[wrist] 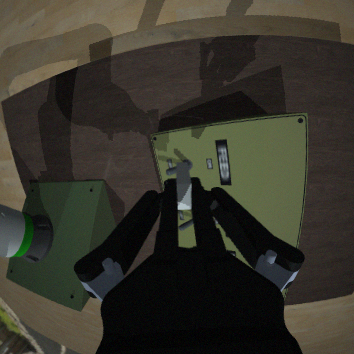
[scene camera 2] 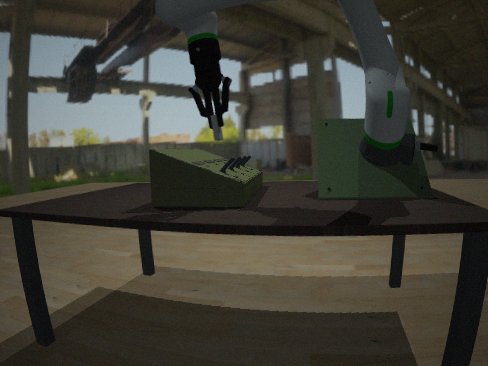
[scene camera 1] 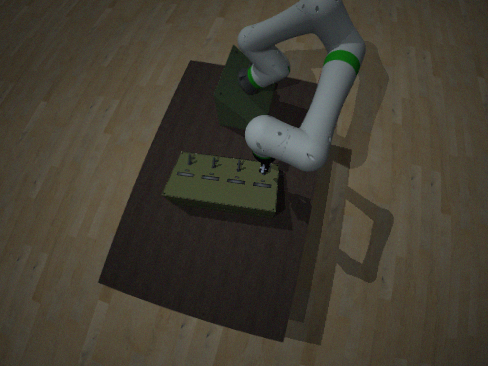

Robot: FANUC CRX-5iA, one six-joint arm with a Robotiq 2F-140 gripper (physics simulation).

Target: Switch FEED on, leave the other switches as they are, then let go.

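Places are measured from the arm's base along level axes (x right, y ahead, z up), in metres.
Where they show: gripper, fingertip midpoint: [wrist: 181,171] [scene camera 2: 219,140] [scene camera 1: 267,167]; arm's base, origin of the base link: [wrist: 37,238] [scene camera 2: 381,149] [scene camera 1: 248,81].
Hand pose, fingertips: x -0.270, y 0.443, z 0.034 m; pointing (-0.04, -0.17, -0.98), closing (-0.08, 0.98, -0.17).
Observation:
Each offset is from my fingertips to the centre of the thing. "*": to the spot under its first point. Level surfaces: height alone.
The olive switch panel @(dx +0.172, dy +0.108, dz -0.116 m) [scene camera 1: 220,196] [scene camera 2: 187,186] [wrist: 265,200] has a sloped top. The FEED lever @(dx +0.017, dy -0.017, dz -0.067 m) [wrist: 172,171] leans toward the small label on its edge side, away from the small label @(* dx +0.003, dy +0.041, dz -0.071 m) [wrist: 209,163] beside the FEED plate @(* dx -0.003, dy +0.064, dz -0.062 m) [wrist: 223,162]. Its neighbour @(dx +0.134, dy +0.011, dz -0.067 m) [wrist: 186,225] leans the same way. In scene camera 2 all the levers @(dx +0.251, dy +0.039, dz -0.067 m) [scene camera 2: 237,164] lean alike, away from the name plates. My gripper [scene camera 1: 263,170] [scene camera 2: 218,137] [wrist: 181,171] is shut and empty. Its tips hang above the panel at the FEED end, apart from the levers, and hide the FEED lever in scene camera 1.
The other levers [scene camera 1: 190,160] [scene camera 1: 214,162] [scene camera 1: 240,165] stand in a row beside FEED. A green box [scene camera 1: 230,105] [scene camera 2: 342,170] [wrist: 65,240] stands on the dark table @(dz -0.175 m) [scene camera 1: 200,280] [scene camera 2: 285,222] [wrist: 135,70], with the arm's base mounted on it. The forearm reaches over the table.

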